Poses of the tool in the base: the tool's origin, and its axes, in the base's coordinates. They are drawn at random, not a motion.
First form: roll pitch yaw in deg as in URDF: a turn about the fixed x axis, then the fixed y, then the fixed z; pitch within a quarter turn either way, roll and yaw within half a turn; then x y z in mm.
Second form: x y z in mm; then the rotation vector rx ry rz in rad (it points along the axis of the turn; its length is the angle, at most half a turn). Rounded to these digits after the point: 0 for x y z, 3 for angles.
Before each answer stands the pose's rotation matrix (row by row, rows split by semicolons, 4 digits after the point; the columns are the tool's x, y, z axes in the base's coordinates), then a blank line. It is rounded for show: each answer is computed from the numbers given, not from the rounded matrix.
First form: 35.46 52.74 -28.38 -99 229 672
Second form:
0.5327 0.7934 0.2946; -0.2878 0.4972 -0.8185; -0.7959 0.3512 0.4931

-99 229 672 0.792 0.738 -0.732
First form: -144.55 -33.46 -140.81 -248 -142 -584
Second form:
-0.6466 -0.7626 0.0184; -0.5272 0.4293 -0.7333; 0.5514 -0.4839 -0.6796

-248 -142 -584 1.110 -2.371 1.047
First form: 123.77 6.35 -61.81 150 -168 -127
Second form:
0.4695 -0.4465 -0.7617; -0.8760 -0.3436 -0.3385; -0.1106 0.8262 -0.5525

150 -168 -127 1.965 -1.099 -0.725
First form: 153.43 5.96 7.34 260 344 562
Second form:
0.9864 0.1603 -0.0350; 0.1271 -0.8811 -0.4555; -0.1038 0.4449 -0.8896

260 344 562 2.663 0.204 -0.098
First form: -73.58 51.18 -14.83 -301 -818 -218
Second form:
0.6060 -0.6501 0.4584; -0.1605 0.4645 0.8709; -0.7791 -0.6013 0.1772

-301 -818 -218 -1.073 0.902 0.357
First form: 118.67 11.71 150.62 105 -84 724
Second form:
-0.8532 0.0802 0.5153; 0.4804 0.5054 0.7168; -0.2030 0.8591 -0.4698

105 -84 724 0.463 2.334 1.300
